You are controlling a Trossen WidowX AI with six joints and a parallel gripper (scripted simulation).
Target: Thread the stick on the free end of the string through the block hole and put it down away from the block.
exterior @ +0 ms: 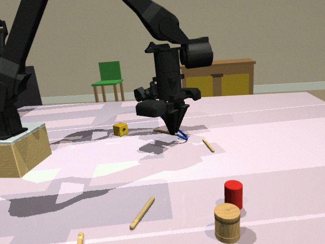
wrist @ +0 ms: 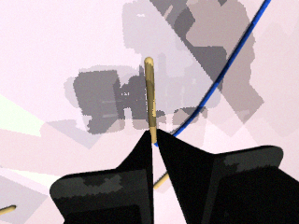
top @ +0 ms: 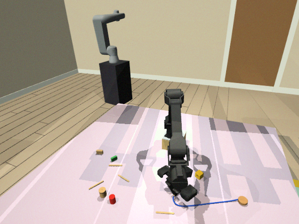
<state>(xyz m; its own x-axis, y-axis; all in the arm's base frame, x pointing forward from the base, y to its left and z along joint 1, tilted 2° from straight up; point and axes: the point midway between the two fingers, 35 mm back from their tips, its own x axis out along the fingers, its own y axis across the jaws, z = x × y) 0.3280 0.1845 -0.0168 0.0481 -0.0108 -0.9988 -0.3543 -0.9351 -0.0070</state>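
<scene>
Right now my gripper tip is 18 cm past the yellow block, 5 cm to the right of it and 1 cm above it. From my gripper tip the other things lie so: red cylinder (23 cm to the right, 16 cm ahead, 1 cm below); then round wooden button (26 cm to the left, 14 cm behind, 2 cm below); then thin wooden stick (1 cm to the left, 1 cm behind).
</scene>
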